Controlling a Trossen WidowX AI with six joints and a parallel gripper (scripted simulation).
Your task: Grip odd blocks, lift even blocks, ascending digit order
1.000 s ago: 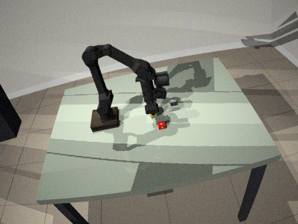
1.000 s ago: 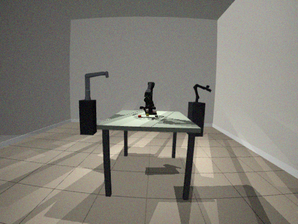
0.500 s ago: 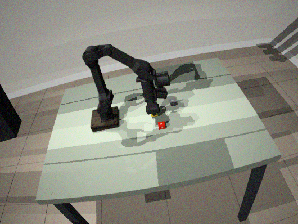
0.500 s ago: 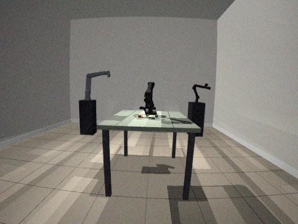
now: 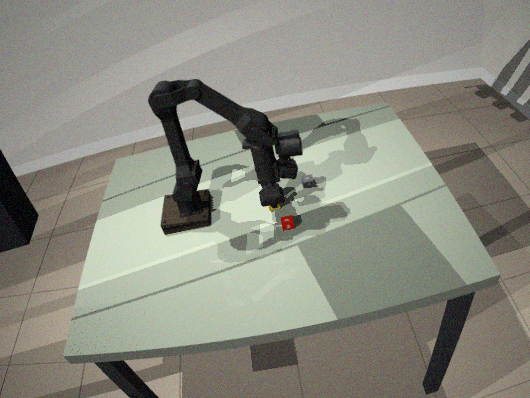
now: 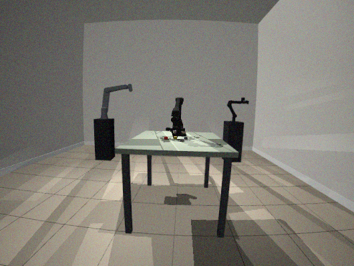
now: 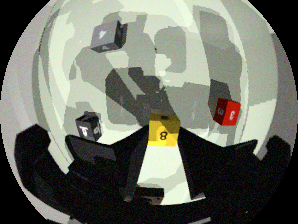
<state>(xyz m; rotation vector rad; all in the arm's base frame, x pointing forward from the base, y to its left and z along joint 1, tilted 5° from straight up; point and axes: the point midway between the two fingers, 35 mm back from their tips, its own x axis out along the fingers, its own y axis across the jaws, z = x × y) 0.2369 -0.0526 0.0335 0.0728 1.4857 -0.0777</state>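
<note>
My gripper tip is right at the yellow block. Round my gripper tip: black block (110 mm to the left); red block (20 mm ahead, 90 mm to the right).
</note>
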